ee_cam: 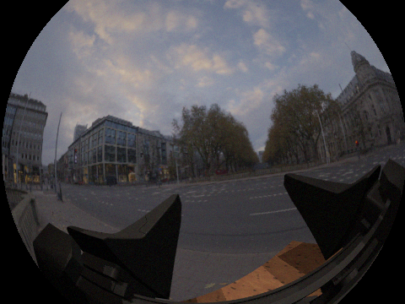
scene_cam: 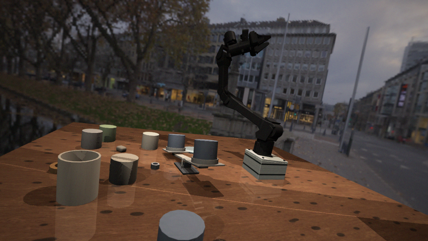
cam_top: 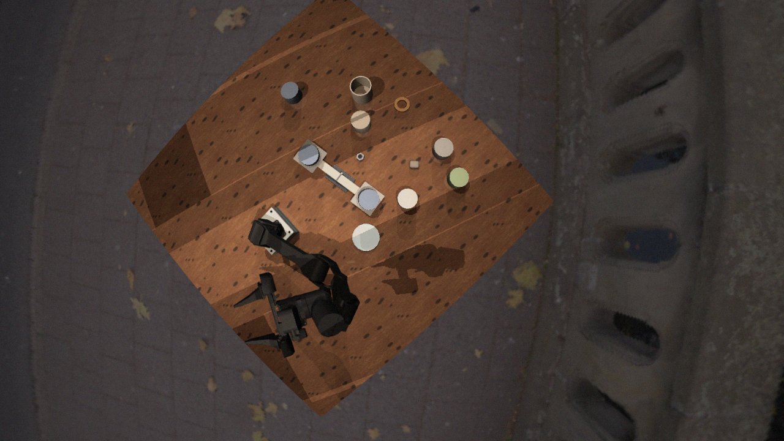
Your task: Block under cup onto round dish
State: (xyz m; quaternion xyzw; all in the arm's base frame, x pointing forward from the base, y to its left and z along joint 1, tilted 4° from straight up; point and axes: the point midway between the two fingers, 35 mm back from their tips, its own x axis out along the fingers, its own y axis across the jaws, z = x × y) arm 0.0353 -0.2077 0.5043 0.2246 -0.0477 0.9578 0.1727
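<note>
The blue-grey cup lies 380 mm ahead of my gripper tip, 100 mm to the left of it and 530 mm below it. The rest, counted from my gripper tip: round pale dish: 290 mm ahead, 10 mm to the left, 590 mm below; balance: 330 mm ahead, 240 mm to the left, 550 mm below; grey block: 370 mm ahead, 120 mm to the left, 550 mm below.
</note>
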